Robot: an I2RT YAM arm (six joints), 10 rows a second.
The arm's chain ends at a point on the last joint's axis. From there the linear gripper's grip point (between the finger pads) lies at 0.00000 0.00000 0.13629 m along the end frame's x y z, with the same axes.
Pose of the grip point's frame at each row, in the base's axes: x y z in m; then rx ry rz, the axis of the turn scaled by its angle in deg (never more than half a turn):
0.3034 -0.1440 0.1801 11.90 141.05 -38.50
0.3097 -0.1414 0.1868 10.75 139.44 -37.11
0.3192 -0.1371 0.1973 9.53 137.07 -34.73
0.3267 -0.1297 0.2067 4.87 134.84 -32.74
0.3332 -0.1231 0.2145 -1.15 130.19 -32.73
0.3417 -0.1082 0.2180 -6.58 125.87 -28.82
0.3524 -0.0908 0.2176 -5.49 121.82 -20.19
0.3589 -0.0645 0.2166 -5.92 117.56 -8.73
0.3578 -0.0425 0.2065 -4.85 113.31 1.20
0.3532 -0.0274 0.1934 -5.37 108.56 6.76
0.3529 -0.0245 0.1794 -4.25 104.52 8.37
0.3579 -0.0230 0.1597 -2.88 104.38 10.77
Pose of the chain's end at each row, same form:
0.2368 -0.0748 0.2768 11.90 141.05 -38.50
0.2385 -0.0744 0.2817 10.75 139.44 -37.11
0.2416 -0.0738 0.2897 9.53 137.07 -34.73
0.2416 -0.0718 0.2960 4.87 134.84 -32.74
0.2380 -0.0692 0.2958 -1.15 130.19 -32.73
0.2365 -0.0653 0.2933 -6.58 125.87 -28.82
0.2390 -0.0618 0.2874 -5.49 121.82 -20.19
0.2383 -0.0558 0.2796 -5.92 117.56 -8.73
0.2329 -0.0499 0.2606 -4.85 113.31 1.20
0.2252 -0.0449 0.2369 -5.37 108.56 6.76
0.2223 -0.0435 0.2134 -4.25 104.52 8.37
0.2275 -0.0441 0.1931 -2.88 104.38 10.77

